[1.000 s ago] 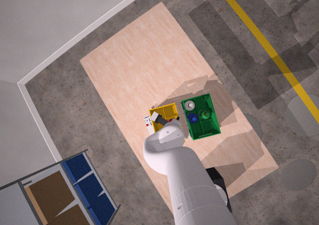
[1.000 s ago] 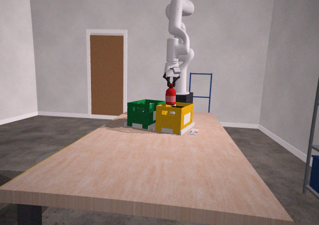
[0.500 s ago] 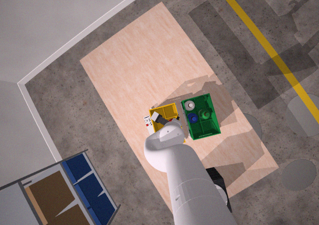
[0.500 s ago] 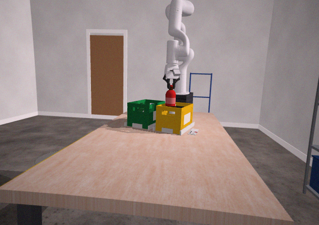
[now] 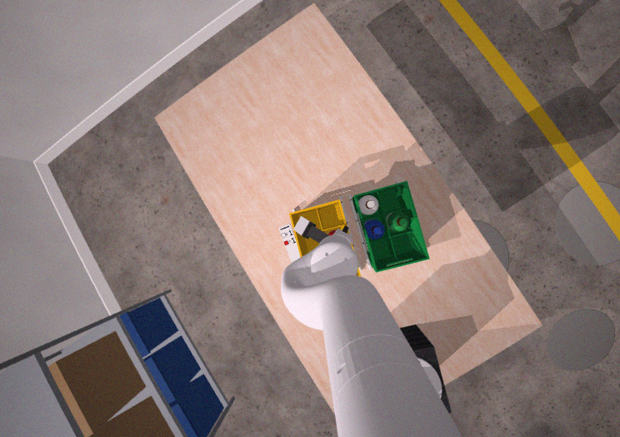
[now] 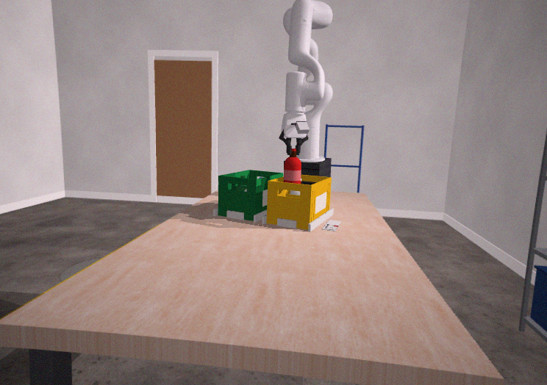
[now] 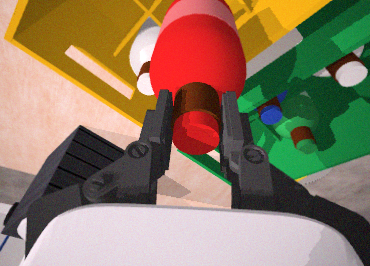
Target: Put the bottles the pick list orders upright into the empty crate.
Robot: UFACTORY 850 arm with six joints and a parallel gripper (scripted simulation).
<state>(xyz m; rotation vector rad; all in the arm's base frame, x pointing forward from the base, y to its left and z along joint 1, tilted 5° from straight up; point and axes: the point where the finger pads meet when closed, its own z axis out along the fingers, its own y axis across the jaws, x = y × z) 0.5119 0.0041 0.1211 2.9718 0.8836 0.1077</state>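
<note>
The red-label bottle lies 70 mm below my hand. The rest, counted from my hand: blue-label bottle: 210 mm below, 140 mm to the right, 30 mm behind; yellow crate: 210 mm below, 40 mm to the left, 10 mm ahead; green crate: 210 mm below, 190 mm to the right, 40 mm behind.
</note>
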